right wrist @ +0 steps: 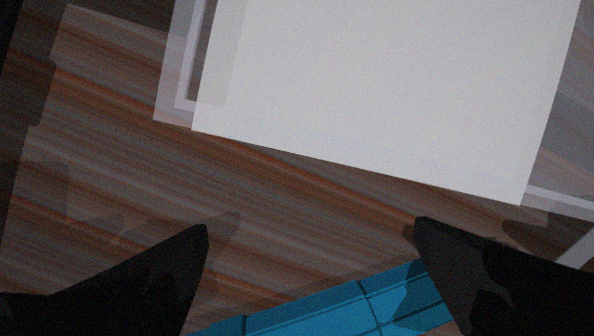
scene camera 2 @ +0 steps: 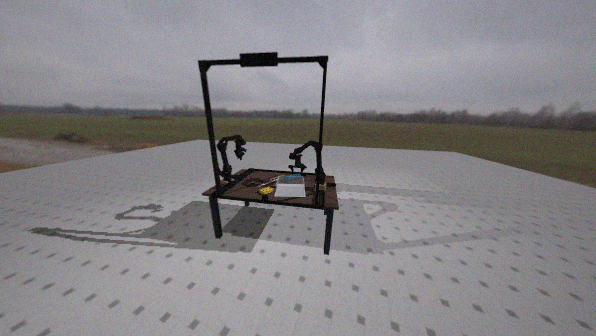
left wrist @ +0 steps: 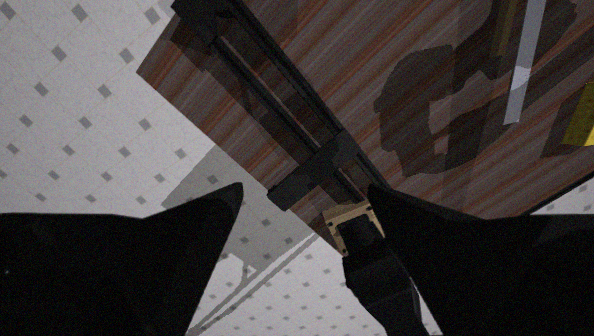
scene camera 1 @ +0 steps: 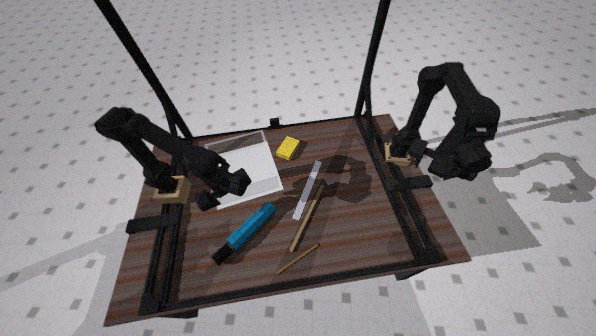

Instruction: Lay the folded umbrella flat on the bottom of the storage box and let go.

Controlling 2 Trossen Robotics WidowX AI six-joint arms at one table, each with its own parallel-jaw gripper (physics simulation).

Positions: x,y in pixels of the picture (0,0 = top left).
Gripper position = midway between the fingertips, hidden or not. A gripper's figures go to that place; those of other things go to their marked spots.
Labels:
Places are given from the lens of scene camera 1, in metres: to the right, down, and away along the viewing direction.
my left gripper (scene camera 1: 429,173): 0.44, 0.02, 0.76
storage box (scene camera 1: 250,151): -0.23, -0.08, 1.10
folded umbrella (scene camera 1: 239,237): -0.21, 0.24, 0.81
The marked spots on the storage box and the folded umbrella are 0.44 m apart.

